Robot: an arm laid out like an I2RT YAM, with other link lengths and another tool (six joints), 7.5 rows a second.
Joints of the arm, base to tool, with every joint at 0 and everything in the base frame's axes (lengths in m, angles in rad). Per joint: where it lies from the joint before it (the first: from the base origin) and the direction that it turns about. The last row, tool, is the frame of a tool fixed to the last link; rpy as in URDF.
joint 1: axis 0 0 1 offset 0.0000 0.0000 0.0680
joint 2: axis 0 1 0 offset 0.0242 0.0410 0.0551
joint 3: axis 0 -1 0 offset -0.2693 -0.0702 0.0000
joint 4: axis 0 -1 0 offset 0.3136 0.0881 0.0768
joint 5: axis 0 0 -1 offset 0.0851 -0.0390 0.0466
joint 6: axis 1 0 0 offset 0.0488 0.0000 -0.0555
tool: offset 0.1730 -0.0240 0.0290 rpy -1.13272 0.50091 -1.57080
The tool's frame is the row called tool.
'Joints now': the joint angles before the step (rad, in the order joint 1, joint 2, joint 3, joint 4, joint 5, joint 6). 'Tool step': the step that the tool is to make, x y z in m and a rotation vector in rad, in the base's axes. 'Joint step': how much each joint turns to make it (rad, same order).
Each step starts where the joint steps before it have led.
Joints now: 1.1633, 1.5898, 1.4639, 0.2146, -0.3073, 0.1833
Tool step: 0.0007, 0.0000, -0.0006, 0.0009, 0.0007, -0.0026
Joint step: -0.0001, 0.0004, -0.0022, 0.0034, 0.0026, 0.0008
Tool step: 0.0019, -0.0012, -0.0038, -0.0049, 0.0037, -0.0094
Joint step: -0.0003, -0.0044, -0.0109, 0.0007, 0.0092, 0.0007
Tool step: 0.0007, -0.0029, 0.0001, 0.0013, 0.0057, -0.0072
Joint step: 0.0000, -0.0100, -0.0098, 0.0003, 0.0077, 0.0053
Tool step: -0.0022, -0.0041, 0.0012, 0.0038, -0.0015, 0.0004
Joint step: 0.0007, -0.0165, -0.0166, 0.0042, 0.0003, 0.0001
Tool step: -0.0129, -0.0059, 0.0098, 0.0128, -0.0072, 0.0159
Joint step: 0.0143, -0.0309, -0.0131, -0.0036, -0.0018, -0.0015
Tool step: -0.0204, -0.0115, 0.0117, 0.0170, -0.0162, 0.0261
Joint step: 0.0208, -0.0557, -0.0348, -0.0015, -0.0062, -0.0084
